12 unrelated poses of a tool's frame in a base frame.
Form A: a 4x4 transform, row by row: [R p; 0 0 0 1], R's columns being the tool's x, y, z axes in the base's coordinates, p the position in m. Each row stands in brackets.
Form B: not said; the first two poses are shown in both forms.
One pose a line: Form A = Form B
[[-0.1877 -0.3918 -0.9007 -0.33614], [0.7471 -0.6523 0.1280 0.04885], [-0.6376 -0.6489 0.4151 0.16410], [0 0 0 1]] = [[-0.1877 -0.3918 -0.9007 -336.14], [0.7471 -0.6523 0.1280 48.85], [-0.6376 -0.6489 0.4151 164.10], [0 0 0 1]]
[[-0.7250 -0.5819 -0.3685 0.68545], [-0.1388 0.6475 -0.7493 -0.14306], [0.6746 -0.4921 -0.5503 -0.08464], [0 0 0 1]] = [[-0.7250 -0.5819 -0.3685 685.45], [-0.1388 0.6475 -0.7493 -143.06], [0.6746 -0.4921 -0.5503 -84.64], [0 0 0 1]]
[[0.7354 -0.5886 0.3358 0.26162], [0.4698 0.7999 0.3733 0.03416], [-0.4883 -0.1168 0.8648 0.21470], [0 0 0 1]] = [[0.7354 -0.5886 0.3358 261.62], [0.4698 0.7999 0.3733 34.16], [-0.4883 -0.1168 0.8648 214.70], [0 0 0 1]]
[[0.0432 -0.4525 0.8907 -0.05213], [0.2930 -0.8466 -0.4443 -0.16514], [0.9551 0.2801 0.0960 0.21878], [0 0 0 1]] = [[0.0432 -0.4525 0.8907 -52.13], [0.2930 -0.8466 -0.4443 -165.14], [0.9551 0.2801 0.0960 218.78], [0 0 0 1]]
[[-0.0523 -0.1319 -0.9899 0.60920], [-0.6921 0.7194 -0.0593 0.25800], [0.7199 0.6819 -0.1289 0.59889], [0 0 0 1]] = [[-0.0523 -0.1319 -0.9899 609.20], [-0.6921 0.7194 -0.0593 258.00], [0.7199 0.6819 -0.1289 598.89], [0 0 0 1]]
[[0.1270 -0.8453 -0.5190 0.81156], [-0.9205 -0.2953 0.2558 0.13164], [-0.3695 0.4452 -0.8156 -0.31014], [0 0 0 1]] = [[0.1270 -0.8453 -0.5190 811.56], [-0.9205 -0.2953 0.2558 131.64], [-0.3695 0.4452 -0.8156 -310.14], [0 0 0 1]]
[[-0.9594 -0.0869 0.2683 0.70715], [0.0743 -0.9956 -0.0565 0.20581], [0.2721 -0.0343 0.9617 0.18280], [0 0 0 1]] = [[-0.9594 -0.0869 0.2683 707.15], [0.0743 -0.9956 -0.0565 205.81], [0.2721 -0.0343 0.9617 182.80], [0 0 0 1]]
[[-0.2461 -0.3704 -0.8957 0.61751], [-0.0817 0.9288 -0.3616 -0.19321], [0.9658 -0.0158 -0.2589 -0.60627], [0 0 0 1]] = [[-0.2461 -0.3704 -0.8957 617.51], [-0.0817 0.9288 -0.3616 -193.21], [0.9658 -0.0158 -0.2589 -606.27], [0 0 0 1]]
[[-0.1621 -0.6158 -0.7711 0.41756], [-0.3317 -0.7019 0.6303 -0.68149], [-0.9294 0.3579 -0.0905 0.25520], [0 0 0 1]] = [[-0.1621 -0.6158 -0.7711 417.56], [-0.3317 -0.7019 0.6303 -681.49], [-0.9294 0.3579 -0.0905 255.20], [0 0 0 1]]
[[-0.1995 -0.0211 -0.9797 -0.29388], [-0.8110 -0.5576 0.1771 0.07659], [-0.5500 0.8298 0.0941 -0.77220], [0 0 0 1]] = [[-0.1995 -0.0211 -0.9797 -293.88], [-0.8110 -0.5576 0.1771 76.59], [-0.5500 0.8298 0.0941 -772.20], [0 0 0 1]]
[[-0.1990 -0.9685 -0.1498 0.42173], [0.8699 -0.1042 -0.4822 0.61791], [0.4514 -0.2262 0.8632 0.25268], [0 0 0 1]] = [[-0.1990 -0.9685 -0.1498 421.73], [0.8699 -0.1042 -0.4822 617.91], [0.4514 -0.2262 0.8632 252.68], [0 0 0 1]]
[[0.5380 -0.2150 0.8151 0.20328], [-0.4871 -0.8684 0.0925 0.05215], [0.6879 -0.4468 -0.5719 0.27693], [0 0 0 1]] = [[0.5380 -0.2150 0.8151 203.28], [-0.4871 -0.8684 0.0925 52.15], [0.6879 -0.4468 -0.5719 276.93], [0 0 0 1]]
